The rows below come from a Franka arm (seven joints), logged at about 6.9 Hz.
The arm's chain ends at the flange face. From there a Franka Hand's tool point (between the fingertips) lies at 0.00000 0.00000 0.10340 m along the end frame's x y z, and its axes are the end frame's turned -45 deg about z.
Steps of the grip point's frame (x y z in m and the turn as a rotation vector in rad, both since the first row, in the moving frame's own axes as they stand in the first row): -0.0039, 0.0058, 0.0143, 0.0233, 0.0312, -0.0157; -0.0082, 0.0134, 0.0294, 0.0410, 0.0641, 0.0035; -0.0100, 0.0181, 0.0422, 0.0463, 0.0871, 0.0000; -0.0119, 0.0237, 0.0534, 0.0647, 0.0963, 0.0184; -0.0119, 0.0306, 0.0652, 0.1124, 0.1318, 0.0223
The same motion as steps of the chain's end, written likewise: 0.0008, 0.0108, 0.0144, 0.0385, 0.0056, -0.0157; 0.0020, 0.0229, 0.0297, 0.0743, 0.0163, 0.0035; 0.0027, 0.0296, 0.0427, 0.0943, 0.0288, 0.0000; 0.0059, 0.0369, 0.0541, 0.1138, 0.0223, 0.0184; 0.0116, 0.0478, 0.0667, 0.1727, 0.0137, 0.0223
